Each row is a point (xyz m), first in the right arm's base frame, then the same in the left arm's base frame.
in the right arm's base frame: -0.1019 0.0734 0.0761
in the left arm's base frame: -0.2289 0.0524 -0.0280
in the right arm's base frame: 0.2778 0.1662 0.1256
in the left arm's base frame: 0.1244 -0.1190 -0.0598
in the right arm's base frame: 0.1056 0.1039 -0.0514
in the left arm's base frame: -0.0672 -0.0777 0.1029
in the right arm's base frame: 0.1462 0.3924 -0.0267
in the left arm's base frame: -0.0825 -0.3380 -0.0294
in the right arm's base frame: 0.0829 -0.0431 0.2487
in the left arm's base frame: 0.0106 0.1658 -0.1136
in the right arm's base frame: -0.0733 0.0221 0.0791
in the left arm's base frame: -0.1904 0.0913 -0.0065
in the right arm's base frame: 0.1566 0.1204 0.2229
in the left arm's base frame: 0.0409 -0.0099 -0.1458
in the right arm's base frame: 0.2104 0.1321 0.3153
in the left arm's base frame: 0.1109 -0.0028 -0.2272
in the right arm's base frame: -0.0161 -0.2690 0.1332
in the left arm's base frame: -0.0634 0.3544 0.0683
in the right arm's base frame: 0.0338 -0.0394 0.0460
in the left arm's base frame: -0.0834 0.1047 0.0623
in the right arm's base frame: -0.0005 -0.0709 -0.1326
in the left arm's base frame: -0.1506 0.0794 0.2323
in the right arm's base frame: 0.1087 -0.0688 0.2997
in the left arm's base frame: 0.0521 0.1995 -0.1462
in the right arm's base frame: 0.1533 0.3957 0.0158
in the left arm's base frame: -0.0667 -0.3279 -0.0684
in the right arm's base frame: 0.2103 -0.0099 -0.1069
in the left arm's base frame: 0.0432 -0.0249 0.2125
